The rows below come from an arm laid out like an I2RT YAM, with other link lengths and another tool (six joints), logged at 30 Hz.
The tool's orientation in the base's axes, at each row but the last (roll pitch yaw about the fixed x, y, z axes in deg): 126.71, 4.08, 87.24; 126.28, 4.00, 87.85; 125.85, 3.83, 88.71; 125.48, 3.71, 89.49; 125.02, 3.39, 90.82; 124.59, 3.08, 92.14
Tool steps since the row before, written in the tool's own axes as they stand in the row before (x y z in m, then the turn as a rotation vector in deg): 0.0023, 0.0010, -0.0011, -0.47, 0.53, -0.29; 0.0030, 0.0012, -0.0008, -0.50, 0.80, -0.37; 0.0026, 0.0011, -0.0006, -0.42, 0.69, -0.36; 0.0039, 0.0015, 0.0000, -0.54, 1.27, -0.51; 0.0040, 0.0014, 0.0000, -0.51, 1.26, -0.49; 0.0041, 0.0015, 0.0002, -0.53, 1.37, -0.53
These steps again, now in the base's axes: -0.0002, 0.0024, 0.0013, 0.06, -0.43, 0.63; 0.0002, 0.0031, 0.0012, 0.16, -0.44, 0.90; 0.0002, 0.0027, 0.0011, 0.10, -0.37, 0.80; 0.0009, 0.0040, 0.0010, 0.32, -0.46, 1.36; 0.0007, 0.0041, 0.0009, 0.33, -0.43, 1.34; 0.0009, 0.0042, 0.0009, 0.36, -0.44, 1.46
